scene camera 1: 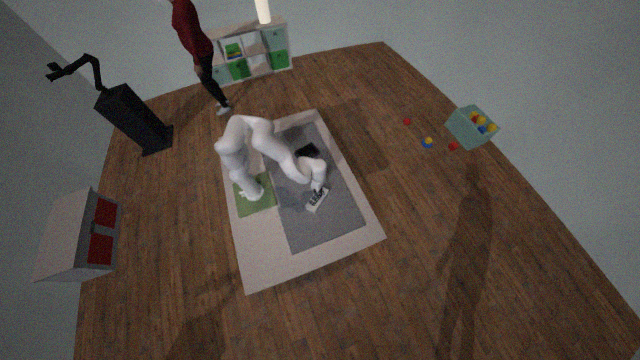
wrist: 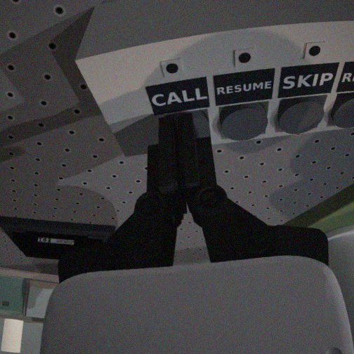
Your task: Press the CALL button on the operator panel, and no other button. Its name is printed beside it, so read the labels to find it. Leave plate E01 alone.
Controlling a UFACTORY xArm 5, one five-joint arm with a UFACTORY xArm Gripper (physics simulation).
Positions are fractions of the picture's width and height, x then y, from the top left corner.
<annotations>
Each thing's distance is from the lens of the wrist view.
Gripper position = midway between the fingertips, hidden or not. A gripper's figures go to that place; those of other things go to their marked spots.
my gripper (wrist: 0.51, 0.38): 0.14 m
operator panel (wrist: 0.39, 0.19): 0.12 m
</annotations>
